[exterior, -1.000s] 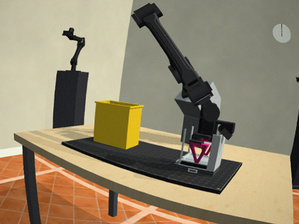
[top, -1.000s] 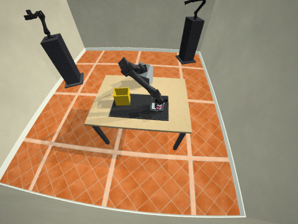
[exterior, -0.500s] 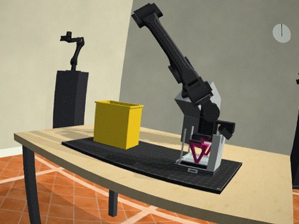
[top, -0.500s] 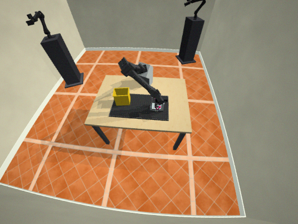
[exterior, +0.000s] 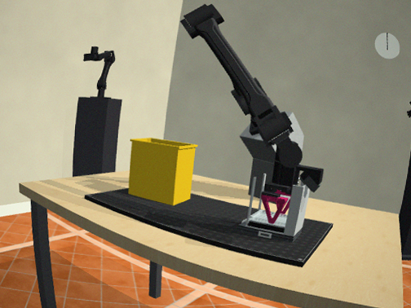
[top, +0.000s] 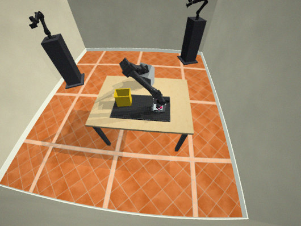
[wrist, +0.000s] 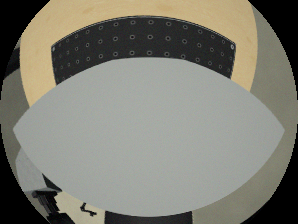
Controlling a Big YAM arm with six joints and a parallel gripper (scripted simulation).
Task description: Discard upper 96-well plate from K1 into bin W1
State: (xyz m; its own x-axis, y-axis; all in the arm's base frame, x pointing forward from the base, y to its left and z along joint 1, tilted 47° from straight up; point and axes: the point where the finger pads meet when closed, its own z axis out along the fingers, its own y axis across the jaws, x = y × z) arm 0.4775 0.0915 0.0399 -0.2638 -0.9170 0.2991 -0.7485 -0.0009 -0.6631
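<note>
The white 96-well plate is 1 cm below my hand. The rest, counted from my hand: grey back wall: 6 cm to the left, 4 cm above, 2 cm ahead; dark plate: 2 cm below; yellow plastics bin W1: 37 cm to the right, 22 cm behind, 4 cm above.
</note>
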